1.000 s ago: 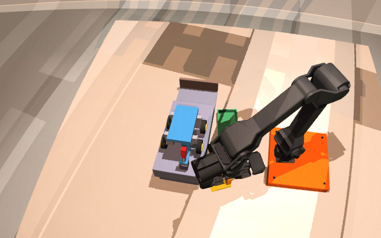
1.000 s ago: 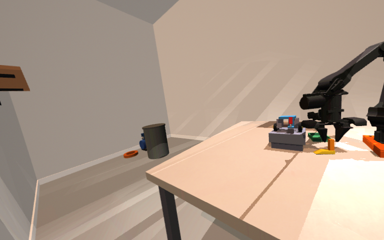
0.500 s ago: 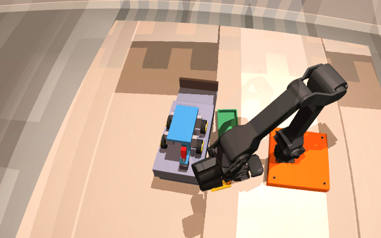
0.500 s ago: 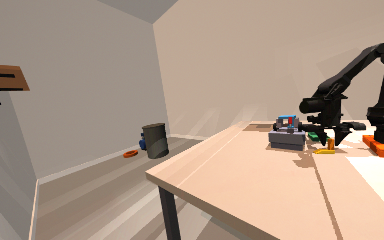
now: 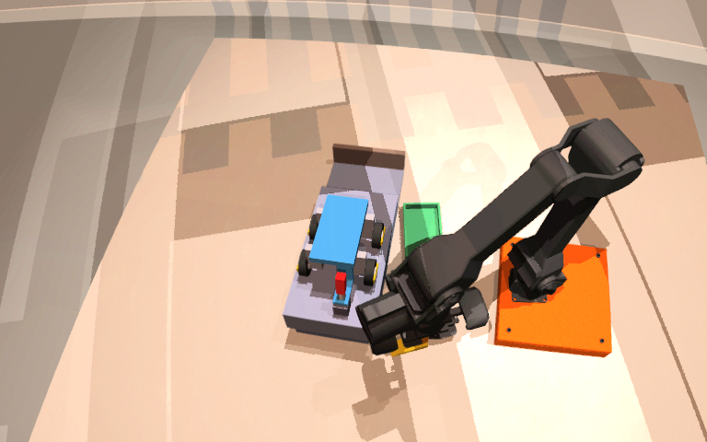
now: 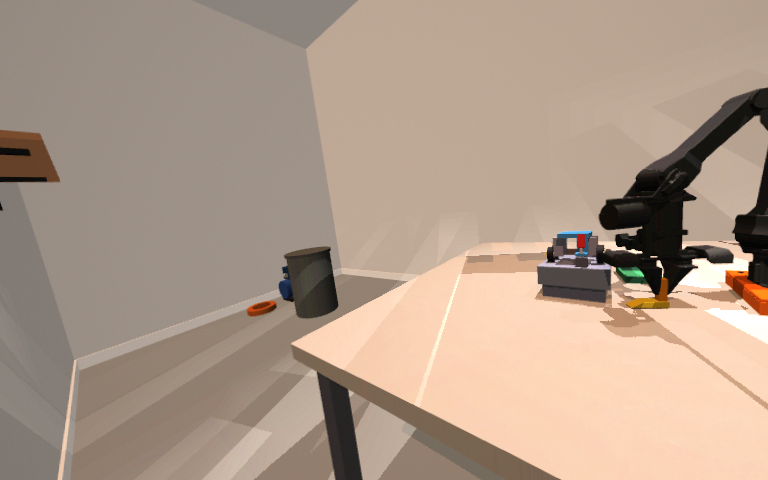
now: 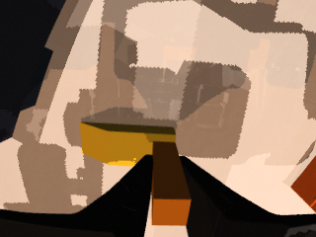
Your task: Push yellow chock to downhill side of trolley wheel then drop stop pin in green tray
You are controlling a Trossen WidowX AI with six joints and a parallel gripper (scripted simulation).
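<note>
Right now my gripper tip is 140 mm short of the blue-topped trolley, 130 mm to the left of it and 80 mm below it. From my gripper tip the other things lie so: grey ramp: 140 mm ahead, 130 mm to the right, 20 mm above; red-headed stop pin: 130 mm ahead, 100 mm above, 30 mm to the right; yellow chock: 20 mm ahead, 10 mm to the left, 10 mm below.
</note>
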